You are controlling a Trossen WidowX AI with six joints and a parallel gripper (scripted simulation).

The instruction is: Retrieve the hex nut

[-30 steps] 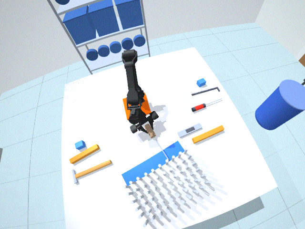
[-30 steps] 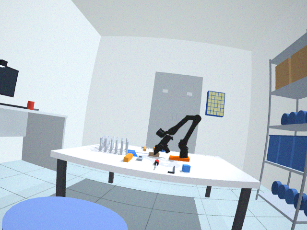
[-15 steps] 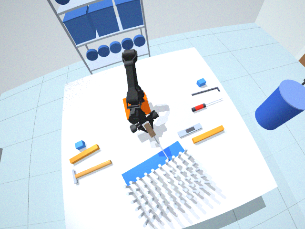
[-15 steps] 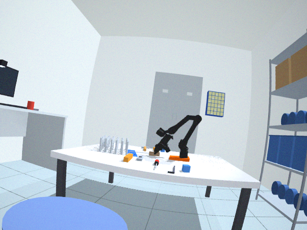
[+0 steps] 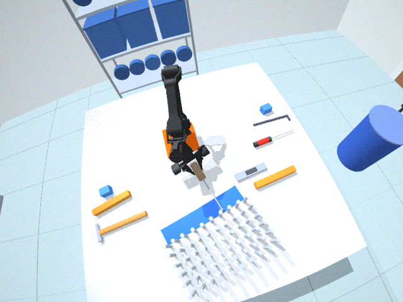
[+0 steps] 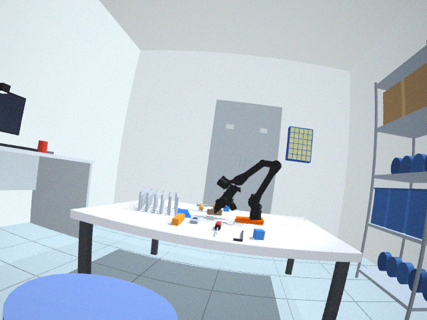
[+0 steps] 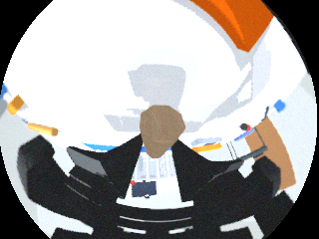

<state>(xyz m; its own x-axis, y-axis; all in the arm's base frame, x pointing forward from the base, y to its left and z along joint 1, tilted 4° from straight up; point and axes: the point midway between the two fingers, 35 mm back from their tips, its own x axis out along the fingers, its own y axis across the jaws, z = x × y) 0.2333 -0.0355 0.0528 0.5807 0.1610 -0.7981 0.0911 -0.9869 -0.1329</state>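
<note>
Now: the wooden-handled pick tool 10 cm ahead of my gripper tip and 1 cm to the left of it. From my gripper tip the other things lie so: hex nut 21 cm ahead, 3 cm below, 2 cm to the left; grey plate 23 cm to the left, 11 cm ahead, 2 cm below; blue taped strip 19 cm ahead, 7 cm to the right, 3 cm below.
</note>
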